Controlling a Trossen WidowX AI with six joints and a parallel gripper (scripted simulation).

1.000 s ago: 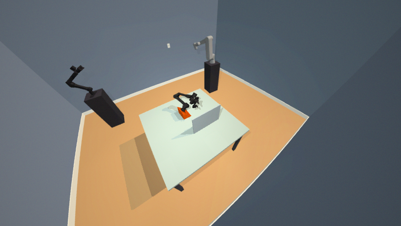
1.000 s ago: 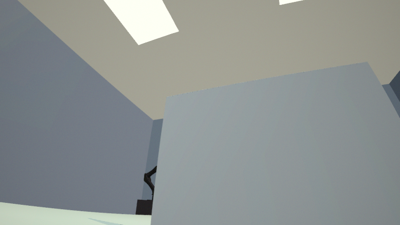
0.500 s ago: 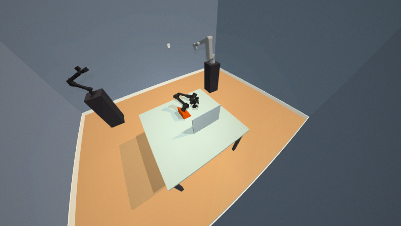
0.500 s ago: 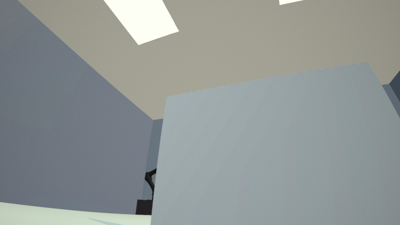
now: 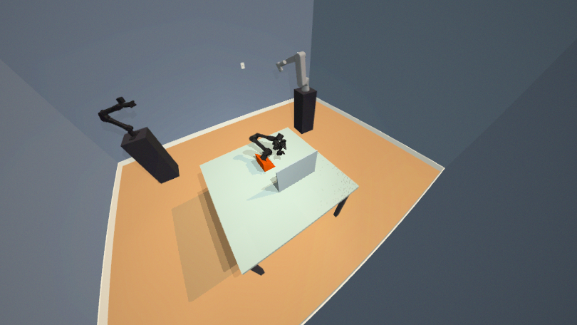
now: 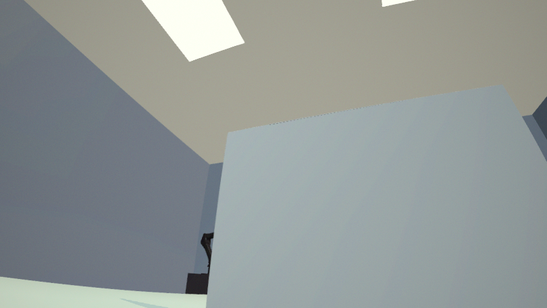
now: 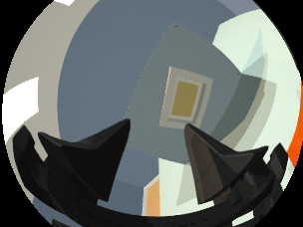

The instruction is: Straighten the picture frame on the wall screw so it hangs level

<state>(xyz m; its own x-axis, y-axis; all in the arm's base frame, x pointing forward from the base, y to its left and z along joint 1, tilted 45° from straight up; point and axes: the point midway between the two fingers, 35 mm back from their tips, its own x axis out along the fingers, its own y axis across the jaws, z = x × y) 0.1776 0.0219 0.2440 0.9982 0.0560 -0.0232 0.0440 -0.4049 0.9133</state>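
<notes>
The picture frame is 19 cm ahead of my gripper tip and 9 cm below it. Round my gripper tip: wall panel (20 cm ahead, 10 cm below, 1 cm to the left).
</notes>
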